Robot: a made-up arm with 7 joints. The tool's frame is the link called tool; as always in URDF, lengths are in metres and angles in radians.
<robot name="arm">
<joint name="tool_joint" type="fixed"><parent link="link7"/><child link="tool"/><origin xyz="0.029 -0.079 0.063" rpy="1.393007 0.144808 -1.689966"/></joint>
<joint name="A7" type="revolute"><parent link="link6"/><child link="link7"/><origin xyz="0.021 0.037 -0.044" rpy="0 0 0"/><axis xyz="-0.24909 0.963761 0.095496"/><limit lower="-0.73" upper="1.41" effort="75" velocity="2.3"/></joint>
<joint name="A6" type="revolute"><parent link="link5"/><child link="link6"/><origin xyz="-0.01 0.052 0.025" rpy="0 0 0"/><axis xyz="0.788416 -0.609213 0.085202"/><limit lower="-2.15" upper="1.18" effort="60" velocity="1.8"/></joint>
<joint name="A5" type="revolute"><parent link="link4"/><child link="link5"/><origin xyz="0.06 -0.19 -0.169" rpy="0 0 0"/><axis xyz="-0.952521 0.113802 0.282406"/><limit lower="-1.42" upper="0.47" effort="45" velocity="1.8"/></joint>
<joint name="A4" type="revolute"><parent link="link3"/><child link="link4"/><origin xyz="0.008 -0.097 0.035" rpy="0 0 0"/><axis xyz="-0.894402 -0.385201 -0.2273"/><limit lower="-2.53" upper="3.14" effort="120" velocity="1.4"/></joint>
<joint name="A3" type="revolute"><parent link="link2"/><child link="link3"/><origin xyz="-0.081 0.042 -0.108" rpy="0 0 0"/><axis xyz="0 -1 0"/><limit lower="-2.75" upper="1.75" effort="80" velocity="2.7"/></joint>
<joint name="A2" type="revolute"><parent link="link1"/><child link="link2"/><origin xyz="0.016 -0.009 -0.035" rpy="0 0 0"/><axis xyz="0.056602 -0.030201 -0.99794"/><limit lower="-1.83" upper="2.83" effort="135" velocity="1.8"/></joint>
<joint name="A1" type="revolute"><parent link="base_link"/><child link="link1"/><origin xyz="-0.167 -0.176 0.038" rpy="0 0 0"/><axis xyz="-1 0 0"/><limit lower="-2.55" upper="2.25" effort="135" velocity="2.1"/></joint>
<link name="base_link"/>
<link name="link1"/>
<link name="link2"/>
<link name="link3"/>
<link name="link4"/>
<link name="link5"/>
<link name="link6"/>
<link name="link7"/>
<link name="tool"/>
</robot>
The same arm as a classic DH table. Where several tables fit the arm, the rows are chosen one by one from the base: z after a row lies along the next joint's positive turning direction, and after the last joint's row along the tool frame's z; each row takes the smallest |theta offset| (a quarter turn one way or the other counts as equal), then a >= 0, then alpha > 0; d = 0 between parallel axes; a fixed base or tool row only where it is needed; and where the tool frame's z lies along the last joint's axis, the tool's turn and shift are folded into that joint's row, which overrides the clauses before.
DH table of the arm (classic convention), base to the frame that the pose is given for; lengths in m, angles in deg. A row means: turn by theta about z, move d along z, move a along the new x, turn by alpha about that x. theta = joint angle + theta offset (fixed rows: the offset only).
base (fixed): a 0.176; alpha 90; d 0.038; theta_offset -90
A1: a 0.0079; alpha 93.24; d 0.153; theta_offset 1.73
A2: a -0.087; alpha -88.27; d 0.1386; theta_offset -89.9
A3: a -0.032; alpha 67.34; d 0.0587; theta_offset -78.99
A4: a -0.0223; alpha 41.93; d 0.3227; theta_offset -49.52
A5: a -0.0434; alpha -142.77; d -0.3997; theta_offset 75.32
A6: a 0.0527; alpha -140.84; d -0.0267; theta_offset 50.4
A7: a -0.0712; alpha -69.56; d -0.0314; theta_offset 23.41
tool (fixed): a 0; alpha 0; d 0.0027; theta_offset 83.71
Joint limits (deg, base to tool): -146.1..128.92 -104.85..162.15 -157.56..100.27 -144.96..179.91 -81.36..26.93 -123.19..67.61 -41.83..80.79

